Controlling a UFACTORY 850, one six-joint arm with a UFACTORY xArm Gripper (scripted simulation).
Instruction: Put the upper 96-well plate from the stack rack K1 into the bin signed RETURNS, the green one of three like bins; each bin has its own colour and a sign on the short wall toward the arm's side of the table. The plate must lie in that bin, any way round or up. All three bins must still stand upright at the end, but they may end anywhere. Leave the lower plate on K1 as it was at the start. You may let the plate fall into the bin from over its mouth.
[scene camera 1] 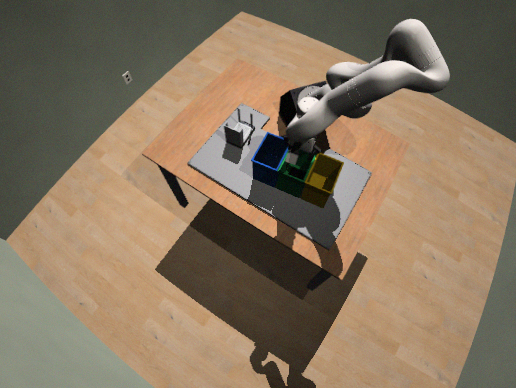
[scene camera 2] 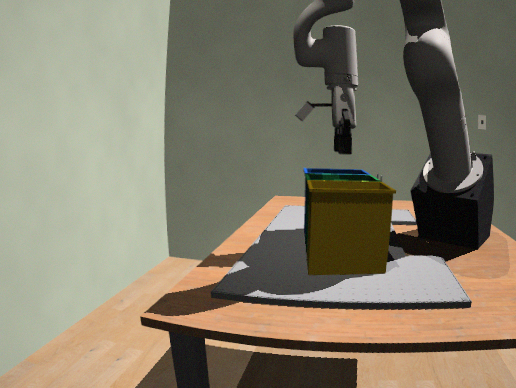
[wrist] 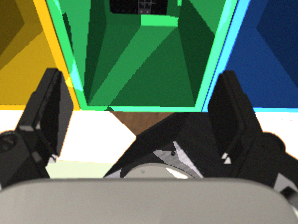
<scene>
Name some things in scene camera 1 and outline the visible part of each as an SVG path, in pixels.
A blue bin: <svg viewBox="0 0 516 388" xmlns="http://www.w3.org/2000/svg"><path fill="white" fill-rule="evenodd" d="M267 132L251 159L253 163L253 179L275 188L279 173L277 171L288 152L288 146L282 137Z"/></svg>
</scene>
